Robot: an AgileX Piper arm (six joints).
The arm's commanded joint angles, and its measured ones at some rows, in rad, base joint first. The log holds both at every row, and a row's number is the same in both.
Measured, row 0:
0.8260 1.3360 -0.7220 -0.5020 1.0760 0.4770
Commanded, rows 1 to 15:
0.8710 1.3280 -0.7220 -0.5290 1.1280 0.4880
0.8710 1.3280 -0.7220 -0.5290 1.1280 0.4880
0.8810 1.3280 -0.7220 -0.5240 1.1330 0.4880
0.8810 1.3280 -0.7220 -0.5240 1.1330 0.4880
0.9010 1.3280 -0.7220 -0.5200 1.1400 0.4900
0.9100 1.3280 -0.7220 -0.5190 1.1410 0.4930
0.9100 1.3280 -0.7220 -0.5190 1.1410 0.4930
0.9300 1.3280 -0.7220 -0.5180 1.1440 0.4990
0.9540 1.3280 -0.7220 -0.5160 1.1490 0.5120
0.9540 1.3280 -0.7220 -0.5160 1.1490 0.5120
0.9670 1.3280 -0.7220 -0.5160 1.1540 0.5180
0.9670 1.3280 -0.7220 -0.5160 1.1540 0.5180
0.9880 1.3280 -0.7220 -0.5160 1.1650 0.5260
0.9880 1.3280 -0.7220 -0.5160 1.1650 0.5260
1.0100 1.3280 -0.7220 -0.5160 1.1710 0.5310
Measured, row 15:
0.9830 1.3320 -0.7220 -0.4720 1.1220 0.5140
